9 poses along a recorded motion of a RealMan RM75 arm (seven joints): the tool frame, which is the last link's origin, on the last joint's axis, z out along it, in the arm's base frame.
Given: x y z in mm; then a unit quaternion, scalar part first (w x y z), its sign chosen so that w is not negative.
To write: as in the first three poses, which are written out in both.
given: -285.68 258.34 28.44 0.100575 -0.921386 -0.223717 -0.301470
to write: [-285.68 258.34 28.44], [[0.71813 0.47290 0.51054], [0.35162 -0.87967 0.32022], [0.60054 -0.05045 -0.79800]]
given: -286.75 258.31 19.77 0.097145 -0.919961 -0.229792 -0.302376
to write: [-286.75 258.31 19.77], [[0.71153 0.48155 0.51170], [0.36405 -0.87552 0.31771], [0.60099 -0.03977 -0.79826]]
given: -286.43 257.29 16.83 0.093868 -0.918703 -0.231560 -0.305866
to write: [-286.43 257.29 16.83], [[0.70565 0.48289 0.51853], [0.36805 -0.87514 0.31413], [0.60547 -0.03082 -0.79527]]
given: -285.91 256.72 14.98 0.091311 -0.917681 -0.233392 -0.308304
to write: [-285.91 256.72 14.98], [[0.70095 0.48466 0.52323], [0.37206 -0.87438 0.31150], [0.60847 -0.02368 -0.79322]]
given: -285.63 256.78 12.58 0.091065 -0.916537 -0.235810 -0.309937
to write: [-285.63 256.78 12.58], [[0.69667 0.48871 0.52519], [0.37581 -0.87220 0.31310], [0.61109 -0.02076 -0.79129]]
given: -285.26 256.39 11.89 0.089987 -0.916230 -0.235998 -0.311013
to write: [-285.26 256.39 11.89], [[0.69515 0.48843 0.52745], [0.37648 -0.87241 0.31169], [0.61239 -0.01810 -0.79035]]
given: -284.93 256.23 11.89 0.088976 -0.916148 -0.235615 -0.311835
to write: [-284.93 256.23 11.89], [[0.69449 0.48721 0.52945], [0.37622 -0.87314 0.30998], [0.61330 -0.01608 -0.78968]]
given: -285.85 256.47 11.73 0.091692 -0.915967 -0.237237 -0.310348
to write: [-285.85 256.47 11.73], [[0.69481 0.49152 0.52503], [0.37769 -0.87062 0.31523], [0.61204 -0.02072 -0.79055]]
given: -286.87 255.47 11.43 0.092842 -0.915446 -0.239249 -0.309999
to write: [-286.87 255.47 11.43], [[0.69332 0.49560 0.52315], [0.38048 -0.86828 0.31832], [0.61200 -0.02165 -0.79056]]
